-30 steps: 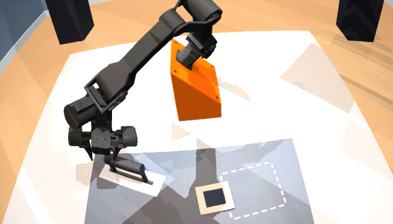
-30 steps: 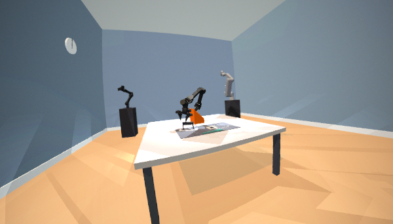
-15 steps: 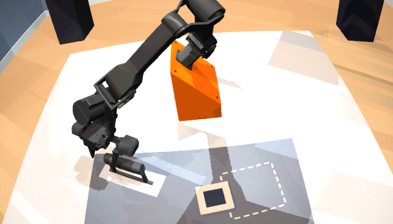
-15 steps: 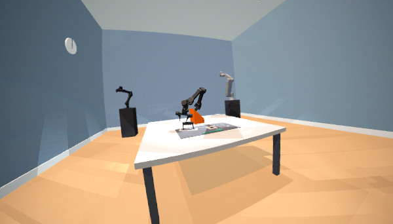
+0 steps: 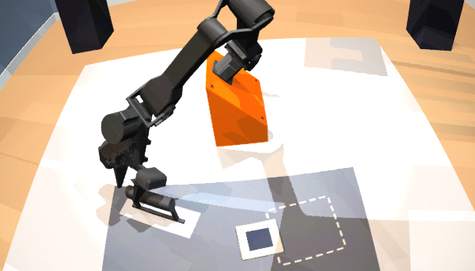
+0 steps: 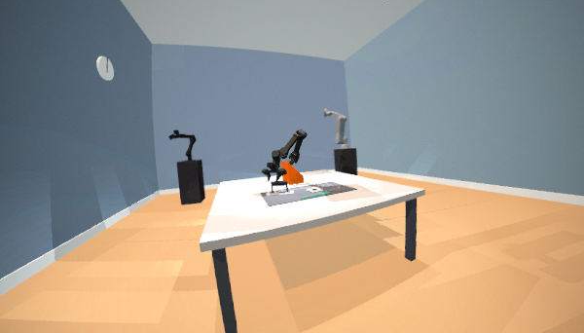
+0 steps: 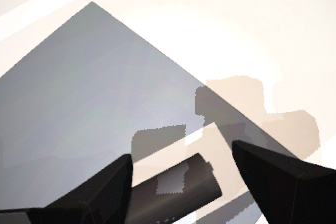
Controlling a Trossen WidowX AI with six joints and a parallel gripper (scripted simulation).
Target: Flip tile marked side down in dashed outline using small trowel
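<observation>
My gripper tip is now 7 cm to the right of the trowel and 5 cm above it. Round my gripper tip: white tile (6 cm ahead, 30 cm to the left, 8 cm below); then mat (6 cm ahead, 24 cm to the left, 11 cm below).
</observation>
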